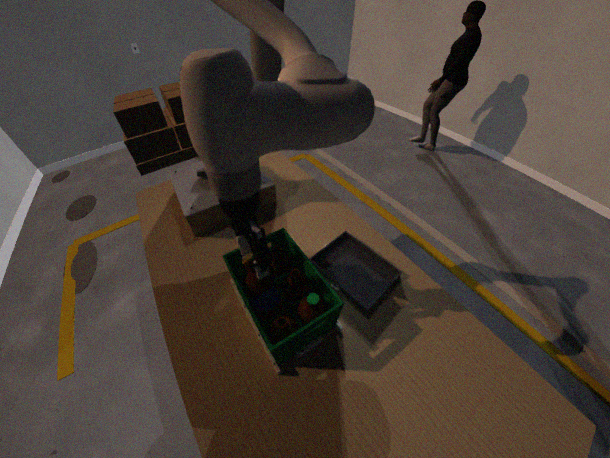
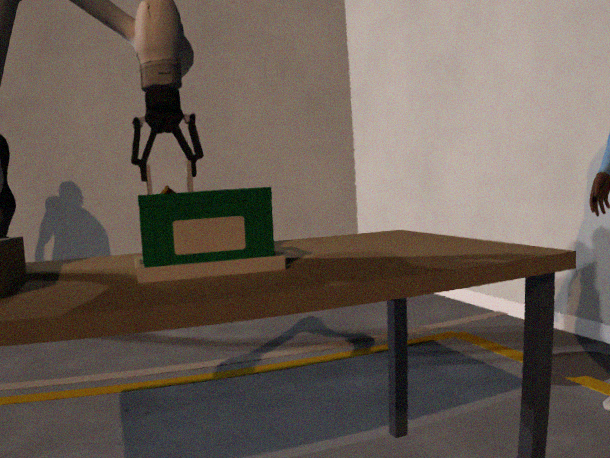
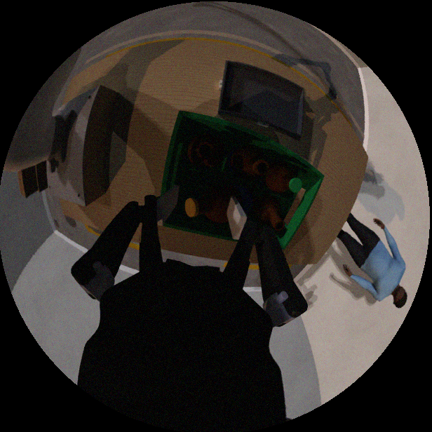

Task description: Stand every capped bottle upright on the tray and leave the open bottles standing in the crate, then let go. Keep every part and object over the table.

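Places are measured from the arm's base along level axes (x right, y back, z down), in centimetres.
Pixels of known places: gripper, fingertip midpoint: [image 1: 255, 264].
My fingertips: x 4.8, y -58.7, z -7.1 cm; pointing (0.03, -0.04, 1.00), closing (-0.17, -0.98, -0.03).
Note:
Behind a point stands the place of what it marks.
The green crate [image 1: 299, 345] @[z 3.0, x 2.4, y -79.2 cm] [image 2: 257, 225] @[z 0.2, x 9.2, y -76.5 cm] [image 3: 307, 205] holds several brown bottles. An orange-capped bottle [image 3: 215, 210] is near the crate's robot-side end and looks tilted. A green-capped bottle [image 1: 306, 311] @[z -2.5, x -2.1, y -74.0 cm] [image 3: 278, 178] stands near the far end. Open bottle mouths show on one bottle [image 3: 205, 152], another bottle [image 3: 260, 166] and a third bottle [image 3: 273, 220]. The dark tray [image 1: 360, 277] @[z 9.3, x -25.8, y -68.1 cm] [image 3: 260, 102] beside the crate is empty. My gripper [image 1: 254, 261] @[z -7.1, x 4.8, y -58.7 cm] [image 2: 169, 184] @[z -7.1, x 4.8, y -58.7 cm] [image 3: 203, 199] is open, pointing down, its fingertips around the orange-capped bottle at about rim height. Bottle bases are hidden in shadow.
The crate stands on the wooden table [image 1: 450, 380] @[z 9.9, x -29.0, y -105.5 cm] [image 2: 400, 245] @[z 9.9, x -13.1, y -118.0 cm], with a pale board [image 2: 210, 269] @[z 8.3, x 11.5, y -65.9 cm] under it. The robot's base block [image 1: 200, 205] @[z -0.8, x 14.8, y -20.1 cm] [image 3: 85, 150] is at one end. Cardboard boxes [image 1: 150, 127] and two people, one dark-clothed [image 1: 452, 70] and one in blue [image 3: 382, 267], are beyond the table.

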